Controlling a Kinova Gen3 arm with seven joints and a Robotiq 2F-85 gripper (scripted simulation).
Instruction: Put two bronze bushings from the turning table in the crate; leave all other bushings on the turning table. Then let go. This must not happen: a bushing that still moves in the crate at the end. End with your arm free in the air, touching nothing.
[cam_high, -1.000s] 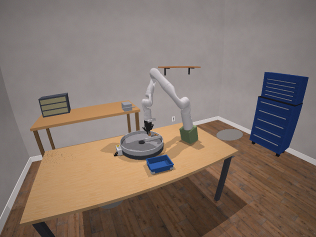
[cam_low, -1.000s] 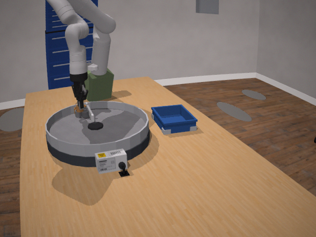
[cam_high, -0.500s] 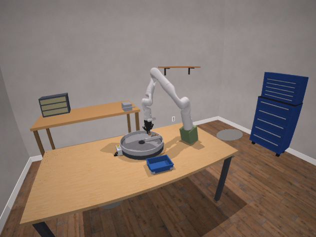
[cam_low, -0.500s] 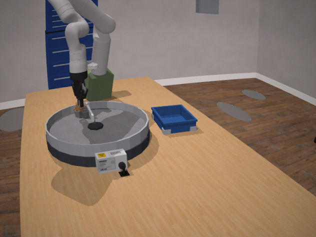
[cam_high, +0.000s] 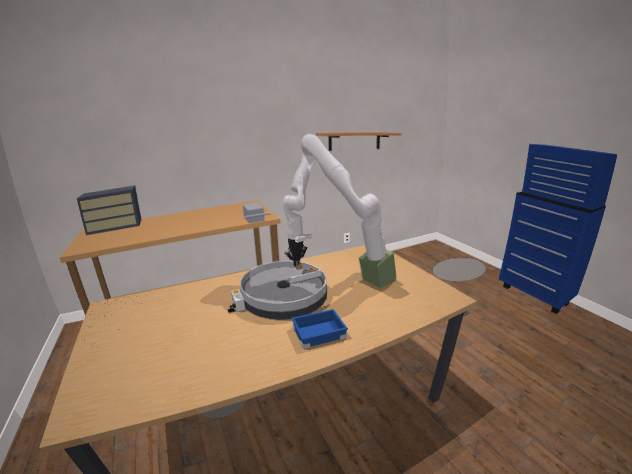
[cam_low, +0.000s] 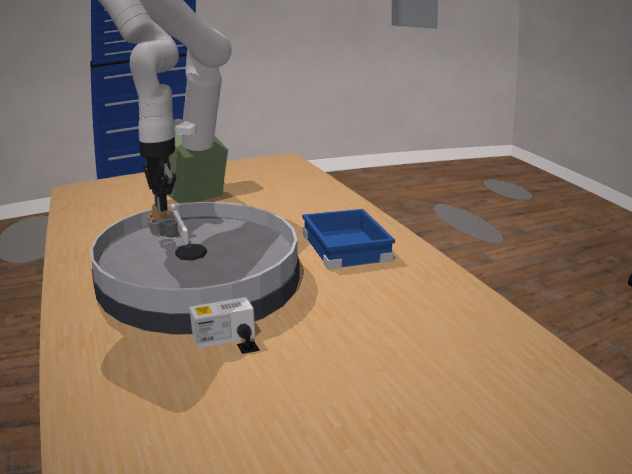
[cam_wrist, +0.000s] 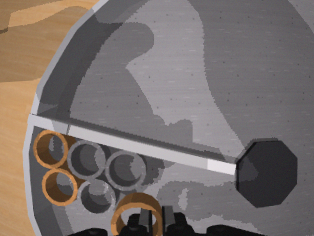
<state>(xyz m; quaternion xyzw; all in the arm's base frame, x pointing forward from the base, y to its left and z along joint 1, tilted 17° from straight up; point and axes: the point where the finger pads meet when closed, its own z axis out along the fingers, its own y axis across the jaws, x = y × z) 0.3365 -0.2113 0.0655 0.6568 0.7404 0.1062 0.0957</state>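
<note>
Now: hand 380 mm to the right of the blue crate, 130 mm short of it and 110 mm above it. Round my hand: grey turning table: 100 mm ahead, 80 mm below, 30 mm to the left.
</note>
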